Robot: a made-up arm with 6 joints. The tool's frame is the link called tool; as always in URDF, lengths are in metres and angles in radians. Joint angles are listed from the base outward.
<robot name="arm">
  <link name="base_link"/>
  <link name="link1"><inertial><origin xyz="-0.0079 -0.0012 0.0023"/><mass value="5.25"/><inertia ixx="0.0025" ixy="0" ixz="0" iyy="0.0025" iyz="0" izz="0.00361"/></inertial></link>
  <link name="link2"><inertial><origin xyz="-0.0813 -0.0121 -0.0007"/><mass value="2.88"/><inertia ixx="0.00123" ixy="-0.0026" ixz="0" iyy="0.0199" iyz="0" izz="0.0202"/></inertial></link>
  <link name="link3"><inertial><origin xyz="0.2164 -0.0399 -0.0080"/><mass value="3.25"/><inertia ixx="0.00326" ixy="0.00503" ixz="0" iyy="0.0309" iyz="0" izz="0.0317"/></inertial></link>
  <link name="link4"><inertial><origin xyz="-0.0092 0.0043 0.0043"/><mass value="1.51"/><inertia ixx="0.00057" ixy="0" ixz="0" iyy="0.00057" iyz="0" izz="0.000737"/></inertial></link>
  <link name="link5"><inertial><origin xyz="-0.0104 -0.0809 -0.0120"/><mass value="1.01"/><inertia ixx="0.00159" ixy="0.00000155" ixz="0" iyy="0.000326" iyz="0" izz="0.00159"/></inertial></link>
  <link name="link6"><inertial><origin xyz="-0.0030 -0.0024 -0.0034"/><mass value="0.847"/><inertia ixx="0.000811" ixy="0" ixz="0" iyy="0.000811" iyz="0" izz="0.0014"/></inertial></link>
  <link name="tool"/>
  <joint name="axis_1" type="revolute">
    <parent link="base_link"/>
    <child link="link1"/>
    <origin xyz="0 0 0.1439"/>
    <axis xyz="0 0 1"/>
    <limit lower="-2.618" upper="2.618"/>
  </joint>
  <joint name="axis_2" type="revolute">
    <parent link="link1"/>
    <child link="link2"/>
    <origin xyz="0 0 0" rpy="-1.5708 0 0"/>
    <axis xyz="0 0 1"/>
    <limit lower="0" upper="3.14"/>
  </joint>
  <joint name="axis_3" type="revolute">
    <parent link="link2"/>
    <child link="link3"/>
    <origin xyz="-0.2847 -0.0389 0"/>
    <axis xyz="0 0 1"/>
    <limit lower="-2.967" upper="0"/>
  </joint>
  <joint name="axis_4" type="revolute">
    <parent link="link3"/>
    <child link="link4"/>
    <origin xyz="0.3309 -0.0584 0" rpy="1.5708 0 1.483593"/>
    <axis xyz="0 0 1"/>
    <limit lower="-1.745" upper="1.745"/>
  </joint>
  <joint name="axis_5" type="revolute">
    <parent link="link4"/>
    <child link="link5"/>
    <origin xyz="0 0 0" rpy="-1.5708 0 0"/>
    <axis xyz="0 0 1"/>
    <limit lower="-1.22" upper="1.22"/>
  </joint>
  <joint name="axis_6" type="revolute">
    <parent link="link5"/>
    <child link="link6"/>
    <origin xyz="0.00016 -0.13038 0" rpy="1.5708 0 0"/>
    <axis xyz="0 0 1"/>
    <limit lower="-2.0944" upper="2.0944"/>
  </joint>
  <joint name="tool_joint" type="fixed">
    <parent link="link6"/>
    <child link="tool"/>
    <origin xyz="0 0 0"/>
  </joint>
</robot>
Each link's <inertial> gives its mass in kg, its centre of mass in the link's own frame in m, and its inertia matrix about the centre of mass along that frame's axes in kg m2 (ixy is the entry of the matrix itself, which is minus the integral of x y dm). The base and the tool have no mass. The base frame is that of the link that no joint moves.
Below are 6 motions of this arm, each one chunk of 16 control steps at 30 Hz.
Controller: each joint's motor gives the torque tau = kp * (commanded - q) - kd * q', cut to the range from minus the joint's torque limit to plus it. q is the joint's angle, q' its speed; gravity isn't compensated. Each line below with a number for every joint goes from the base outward.
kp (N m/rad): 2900 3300 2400 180 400 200
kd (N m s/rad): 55 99 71 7.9 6.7 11
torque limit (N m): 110 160 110 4.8 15 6.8
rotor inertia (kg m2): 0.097 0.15 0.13 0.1 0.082 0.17
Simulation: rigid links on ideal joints. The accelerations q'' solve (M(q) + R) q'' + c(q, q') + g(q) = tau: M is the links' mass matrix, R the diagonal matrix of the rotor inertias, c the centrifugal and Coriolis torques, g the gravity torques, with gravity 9.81 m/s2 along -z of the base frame. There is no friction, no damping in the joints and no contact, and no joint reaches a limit. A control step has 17 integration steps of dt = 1/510 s. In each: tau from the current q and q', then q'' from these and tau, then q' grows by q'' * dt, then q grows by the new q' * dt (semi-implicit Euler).
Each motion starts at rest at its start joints. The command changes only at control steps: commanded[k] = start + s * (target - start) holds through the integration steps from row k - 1 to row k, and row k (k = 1, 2, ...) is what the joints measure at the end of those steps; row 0 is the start. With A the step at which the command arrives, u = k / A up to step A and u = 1 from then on. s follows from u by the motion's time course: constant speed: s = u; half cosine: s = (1 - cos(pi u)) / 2; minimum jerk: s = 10 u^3 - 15 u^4 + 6 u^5; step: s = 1 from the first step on.
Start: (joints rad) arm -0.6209 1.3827 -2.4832 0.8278 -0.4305 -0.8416
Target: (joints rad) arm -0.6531 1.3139 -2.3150 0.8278 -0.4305 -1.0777
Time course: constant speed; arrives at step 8
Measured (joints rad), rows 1 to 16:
1: -0.6244 1.3766 -2.4680 0.8281 -0.4321 -0.8518
2: -0.6283 1.3697 -2.4480 0.8288 -0.4319 -0.8725
3: -0.6322 1.3622 -2.4268 0.8294 -0.4313 -0.8986
4: -0.6363 1.3540 -2.4056 0.8297 -0.4312 -0.9269
5: -0.6403 1.3454 -2.3846 0.8299 -0.4313 -0.9560
6: -0.6443 1.3367 -2.3636 0.8298 -0.4313 -0.9854
7: -0.6484 1.3280 -2.3426 0.8298 -0.4313 -1.0149
8: -0.6524 1.3194 -2.3215 0.8298 -0.4313 -1.0444
9: -0.6530 1.3173 -2.3144 0.8302 -0.4309 -1.0636
10: -0.6531 1.3164 -2.3124 0.8303 -0.4308 -1.0725
11: -0.6531 1.3158 -2.3120 0.8301 -0.4311 -1.0759
12: -0.6531 1.3154 -2.3121 0.8299 -0.4313 -1.0771
13: -0.6531 1.3152 -2.3121 0.8298 -0.4313 -1.0775
14: -0.6531 1.3152 -2.3121 0.8298 -0.4312 -1.0776
15: -0.6531 1.3153 -2.3120 0.8298 -0.4312 -1.0776
16: -0.6531 1.3154 -2.3120 0.8299 -0.4312 -1.0776

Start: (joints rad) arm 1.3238 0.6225 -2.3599 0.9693 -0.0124 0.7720
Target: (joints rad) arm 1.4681 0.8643 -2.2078 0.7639 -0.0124 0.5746
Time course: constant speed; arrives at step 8
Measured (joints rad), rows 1 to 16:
1: 1.3389 0.6318 -2.3539 0.9565 -0.0149 0.7634
2: 1.3588 0.6565 -2.3382 0.9350 -0.0179 0.7460
3: 1.3771 0.6904 -2.3161 0.9110 -0.0157 0.7242
4: 1.3948 0.7257 -2.2931 0.8865 -0.0131 0.7006
5: 1.4126 0.7586 -2.2719 0.8615 -0.0124 0.6763
6: 1.4304 0.7892 -2.2525 0.8361 -0.0128 0.6517
7: 1.4481 0.8190 -2.2338 0.8104 -0.0131 0.6271
8: 1.4659 0.8490 -2.2149 0.7847 -0.0131 0.6024
9: 1.4681 0.8670 -2.2023 0.7716 -0.0076 0.5864
10: 1.4682 0.8697 -2.2006 0.7672 -0.0075 0.5791
11: 1.4681 0.8652 -2.2042 0.7654 -0.0113 0.5762
12: 1.4681 0.8610 -2.2076 0.7644 -0.0134 0.5751
13: 1.4681 0.8595 -2.2087 0.7639 -0.0134 0.5747
14: 1.4681 0.8600 -2.2083 0.7639 -0.0127 0.5746
15: 1.4681 0.8609 -2.2076 0.7640 -0.0122 0.5746
16: 1.4681 0.8614 -2.2072 0.7641 -0.0121 0.5746

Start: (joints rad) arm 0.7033 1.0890 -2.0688 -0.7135 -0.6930 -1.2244
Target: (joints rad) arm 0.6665 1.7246 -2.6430 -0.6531 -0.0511 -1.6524
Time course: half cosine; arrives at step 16
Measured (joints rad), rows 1 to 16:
1: 0.7030 1.0922 -2.0713 -0.7140 -0.6895 -1.2258
2: 0.7021 1.1050 -2.0839 -0.7134 -0.6726 -1.2315
3: 0.7005 1.1291 -2.1063 -0.7113 -0.6427 -1.2434
4: 0.6983 1.1642 -2.1376 -0.7081 -0.6023 -1.2622
5: 0.6956 1.2090 -2.1769 -0.7042 -0.5531 -1.2875
6: 0.6924 1.2616 -2.2226 -0.6997 -0.4971 -1.3186
7: 0.6890 1.3198 -2.2734 -0.6946 -0.4362 -1.3542
8: 0.6853 1.3814 -2.3272 -0.6890 -0.3729 -1.3931
9: 0.6817 1.4442 -2.3820 -0.6833 -0.3095 -1.4337
10: 0.6782 1.5056 -2.4357 -0.6776 -0.2485 -1.4745
11: 0.6749 1.5633 -2.4863 -0.6721 -0.1922 -1.5139
12: 0.6720 1.6150 -2.5318 -0.6671 -0.1429 -1.5504
13: 0.6697 1.6589 -2.5704 -0.6627 -0.1024 -1.5826
14: 0.6679 1.6932 -2.6005 -0.6591 -0.0722 -1.6093
15: 0.6668 1.7166 -2.6211 -0.6564 -0.0535 -1.6294
16: 0.6664 1.7282 -2.6313 -0.6549 -0.0470 -1.6422

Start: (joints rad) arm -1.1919 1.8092 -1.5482 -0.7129 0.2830 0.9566
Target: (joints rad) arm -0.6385 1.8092 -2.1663 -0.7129 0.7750 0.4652
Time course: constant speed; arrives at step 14
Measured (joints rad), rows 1 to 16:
1: -1.1634 1.8165 -1.5716 -0.7127 0.3241 0.9446
2: -1.1171 1.8204 -1.6083 -0.7113 0.3593 0.9200
3: -1.0738 1.8195 -1.6523 -0.7103 0.3895 0.8890
4: -1.0350 1.8175 -1.6979 -0.7103 0.4241 0.8552
5: -0.9966 1.8165 -1.7427 -0.7106 0.4601 0.8206
6: -0.9570 1.8165 -1.7868 -0.7106 0.4954 0.7856
7: -0.9172 1.8167 -1.8307 -0.7103 0.5305 0.7506
8: -0.8776 1.8168 -1.8747 -0.7100 0.5657 0.7155
9: -0.8381 1.8168 -1.9189 -0.7097 0.6009 0.6804
10: -0.7985 1.8167 -1.9631 -0.7095 0.6360 0.6453
11: -0.7590 1.8165 -2.0073 -0.7093 0.6712 0.6101
12: -0.7194 1.8164 -2.0516 -0.7091 0.7064 0.5750
13: -0.6799 1.8163 -2.0958 -0.7089 0.7416 0.5399
14: -0.6404 1.8162 -2.1400 -0.7088 0.7768 0.5048
15: -0.6316 1.8118 -2.1571 -0.7068 0.7747 0.4818
16: -0.6378 1.8120 -2.1611 -0.7087 0.7761 0.4714

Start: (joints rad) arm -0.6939 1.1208 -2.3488 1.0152 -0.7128 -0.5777
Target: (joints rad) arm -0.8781 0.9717 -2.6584 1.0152 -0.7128 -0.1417
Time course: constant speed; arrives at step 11
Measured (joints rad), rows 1 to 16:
1: -0.7077 1.1169 -2.3629 1.0200 -0.7124 -0.5641
2: -0.7242 1.1037 -2.3888 1.0221 -0.7135 -0.5362
3: -0.7412 1.0860 -2.4195 1.0201 -0.7153 -0.5012
4: -0.7582 1.0689 -2.4502 1.0169 -0.7163 -0.4631
5: -0.7751 1.0538 -2.4794 1.0150 -0.7164 -0.4240
6: -0.7919 1.0403 -2.5076 1.0144 -0.7161 -0.3846
7: -0.8087 1.0271 -2.5356 1.0146 -0.7159 -0.3450
8: -0.8256 1.0136 -2.5638 1.0147 -0.7159 -0.3054
9: -0.8424 0.9997 -2.5922 1.0146 -0.7159 -0.2657
10: -0.8593 0.9857 -2.6208 1.0142 -0.7161 -0.2261
11: -0.8762 0.9717 -2.6494 1.0138 -0.7161 -0.1865
12: -0.8788 0.9609 -2.6630 1.0088 -0.7182 -0.1606
13: -0.8785 0.9597 -2.6656 1.0072 -0.7188 -0.1489
14: -0.8782 0.9634 -2.6634 1.0094 -0.7170 -0.1442
15: -0.8780 0.9670 -2.6609 1.0125 -0.7158 -0.1426
16: -0.8780 0.9683 -2.6600 1.0144 -0.7158 -0.1420

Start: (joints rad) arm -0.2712 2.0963 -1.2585 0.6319 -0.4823 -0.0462
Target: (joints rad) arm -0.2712 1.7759 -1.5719 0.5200 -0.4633 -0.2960
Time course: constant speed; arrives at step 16
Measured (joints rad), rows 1 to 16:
1: -0.2713 2.0907 -1.2653 0.6313 -0.4751 -0.0515
2: -0.2712 2.0753 -1.2810 0.6276 -0.4725 -0.0624
3: -0.2711 2.0544 -1.3016 0.6207 -0.4742 -0.0762
4: -0.2712 2.0330 -1.3225 0.6129 -0.4744 -0.0912
5: -0.2712 2.0125 -1.3423 0.6054 -0.4731 -0.1066
6: -0.2712 1.9926 -1.3616 0.5983 -0.4716 -0.1222
7: -0.2711 1.9727 -1.3809 0.5915 -0.4702 -0.1377
8: -0.2712 1.9527 -1.4003 0.5846 -0.4691 -0.1534
9: -0.2712 1.9327 -1.4198 0.5776 -0.4679 -0.1690
10: -0.2712 1.9126 -1.4393 0.5706 -0.4668 -0.1846
11: -0.2712 1.8925 -1.4588 0.5637 -0.4656 -0.2002
12: -0.2712 1.8724 -1.4783 0.5567 -0.4644 -0.2158
13: -0.2712 1.8523 -1.4978 0.5497 -0.4633 -0.2314
14: -0.2712 1.8322 -1.5173 0.5427 -0.4621 -0.2470
15: -0.2712 1.8121 -1.5369 0.5357 -0.4610 -0.2627
16: -0.2712 1.7919 -1.5564 0.5287 -0.4599 -0.2783

